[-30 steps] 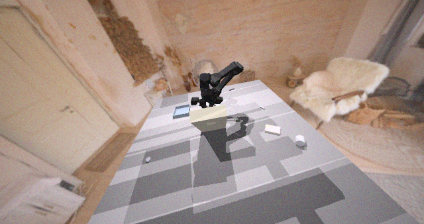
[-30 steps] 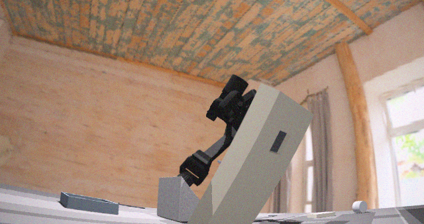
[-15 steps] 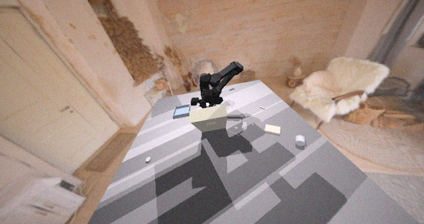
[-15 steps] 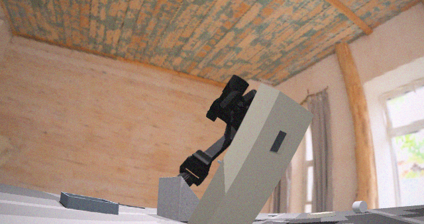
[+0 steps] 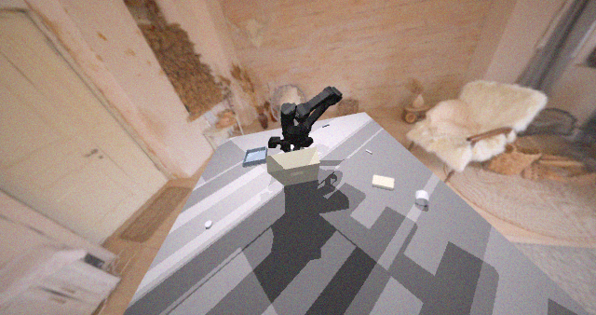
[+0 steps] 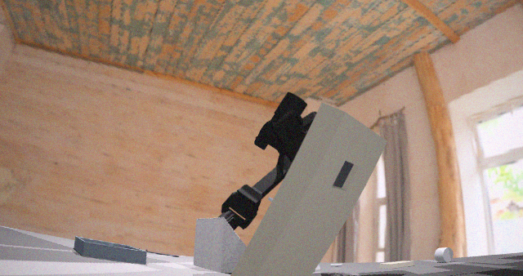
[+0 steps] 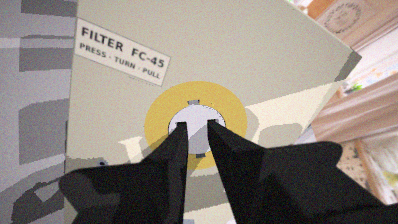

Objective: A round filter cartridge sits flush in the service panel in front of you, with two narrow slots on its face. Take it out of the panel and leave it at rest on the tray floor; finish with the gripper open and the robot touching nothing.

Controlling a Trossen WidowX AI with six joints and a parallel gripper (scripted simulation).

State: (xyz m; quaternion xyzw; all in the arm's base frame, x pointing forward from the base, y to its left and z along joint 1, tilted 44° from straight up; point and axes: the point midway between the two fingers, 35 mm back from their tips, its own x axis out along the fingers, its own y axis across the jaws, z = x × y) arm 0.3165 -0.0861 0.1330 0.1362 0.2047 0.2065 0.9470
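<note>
My gripper tip is now 10 mm short of the round filter cartridge and 10 mm above it. Round my gripper tip: beige service panel 40 mm behind, 80 mm below; then small white piece 100 mm ahead, 440 mm to the right, 230 mm below; then white flat block 40 mm behind, 390 mm to the left, 230 mm below.
</note>
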